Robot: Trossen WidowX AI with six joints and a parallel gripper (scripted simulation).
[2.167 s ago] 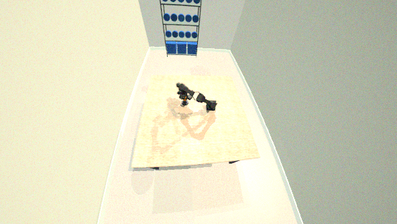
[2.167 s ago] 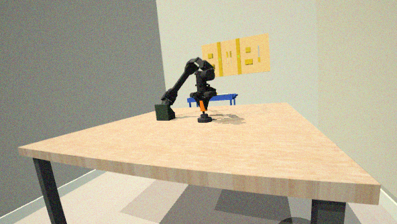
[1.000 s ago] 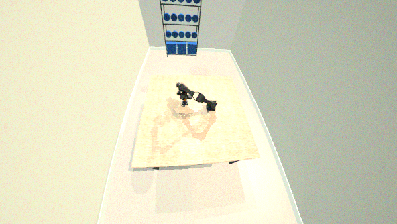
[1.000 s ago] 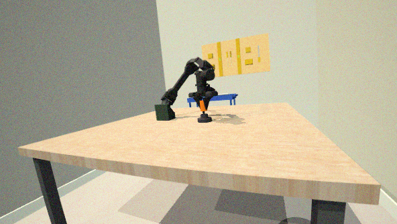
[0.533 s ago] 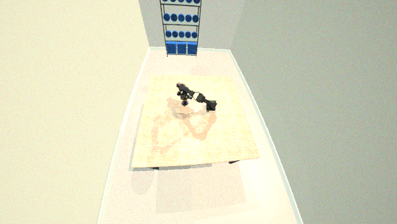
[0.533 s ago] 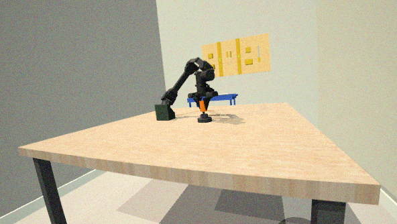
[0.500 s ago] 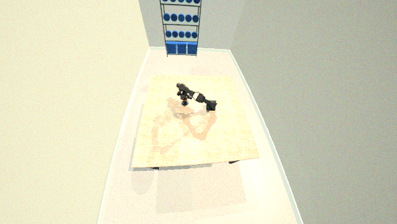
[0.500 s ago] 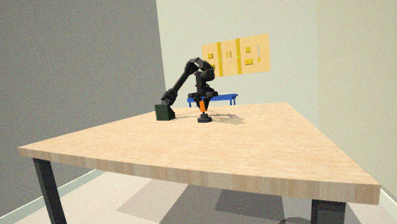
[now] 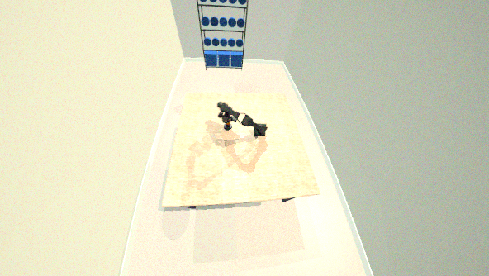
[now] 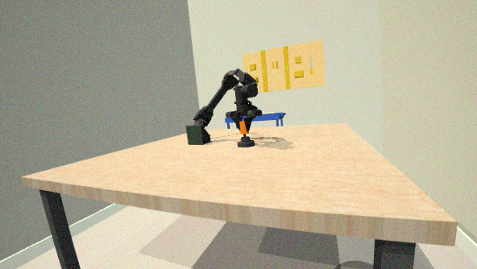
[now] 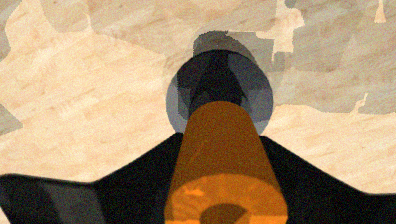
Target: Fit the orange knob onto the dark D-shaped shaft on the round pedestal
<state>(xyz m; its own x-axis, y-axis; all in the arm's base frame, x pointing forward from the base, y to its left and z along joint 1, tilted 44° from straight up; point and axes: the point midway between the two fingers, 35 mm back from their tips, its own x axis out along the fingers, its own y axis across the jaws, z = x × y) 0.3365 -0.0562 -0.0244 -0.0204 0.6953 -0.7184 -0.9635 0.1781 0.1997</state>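
The orange knob lies 20 mm above my gripper tip. Round my gripper tip: pedestal: 40 mm below.
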